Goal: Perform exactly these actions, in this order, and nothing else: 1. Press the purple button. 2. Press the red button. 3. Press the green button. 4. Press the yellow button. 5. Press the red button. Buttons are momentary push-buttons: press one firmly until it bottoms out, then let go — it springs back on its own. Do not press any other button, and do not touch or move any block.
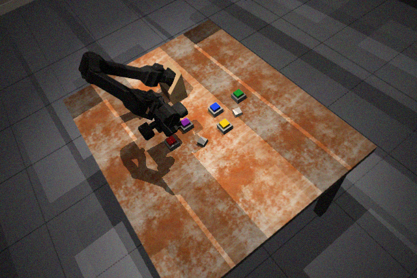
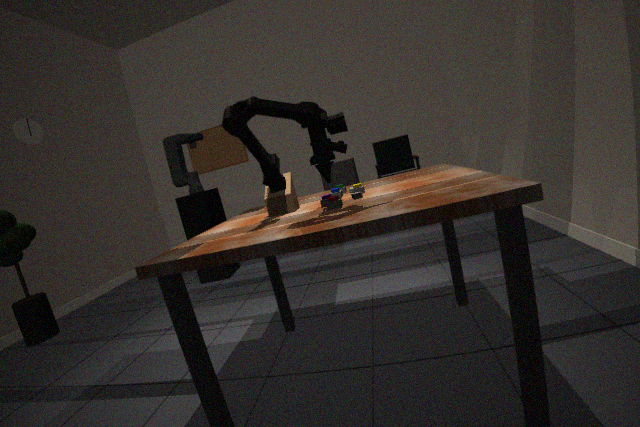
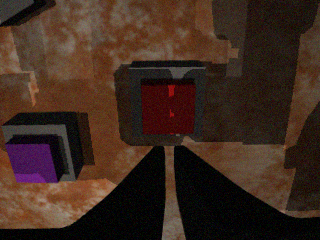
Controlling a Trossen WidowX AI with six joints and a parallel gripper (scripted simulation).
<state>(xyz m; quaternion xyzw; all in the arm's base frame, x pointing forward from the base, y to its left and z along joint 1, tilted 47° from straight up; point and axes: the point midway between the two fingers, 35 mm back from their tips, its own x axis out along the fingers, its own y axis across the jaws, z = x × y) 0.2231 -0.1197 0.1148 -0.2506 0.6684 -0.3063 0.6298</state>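
Now: the red button 60 mm below my gripper tip. Also, from my gripper tip: purple button 90 mm to the left, 60 mm below, 30 mm behind; then grey block 100 mm to the left, 80 mm below, 80 mm ahead; then yellow button 210 mm to the left, 90 mm ahead, 60 mm below.
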